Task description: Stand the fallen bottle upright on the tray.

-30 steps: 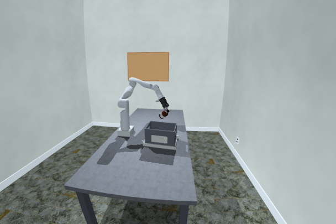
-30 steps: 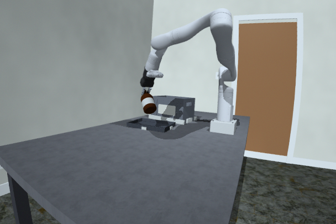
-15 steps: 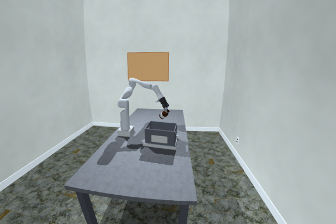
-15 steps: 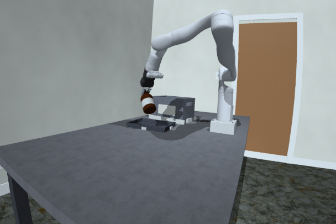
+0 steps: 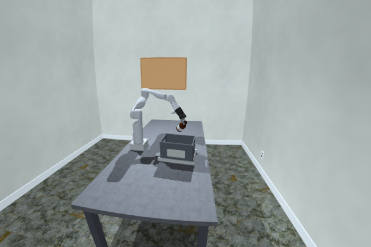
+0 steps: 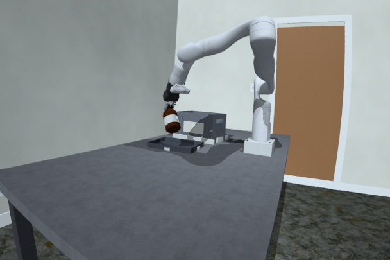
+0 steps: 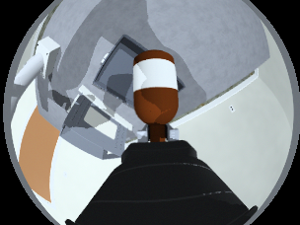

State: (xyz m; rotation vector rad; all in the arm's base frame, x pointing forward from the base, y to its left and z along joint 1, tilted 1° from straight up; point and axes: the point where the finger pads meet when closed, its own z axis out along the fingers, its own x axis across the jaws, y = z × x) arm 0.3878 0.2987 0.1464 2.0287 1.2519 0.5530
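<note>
My hand is 40 mm above the bottle, 30 mm past it and 10 mm to the right of it. Also, from my hand: tray 200 mm below, 50 mm to the right, 10 mm behind; crate 340 mm to the right, 120 mm below, 30 mm ahead.
</note>
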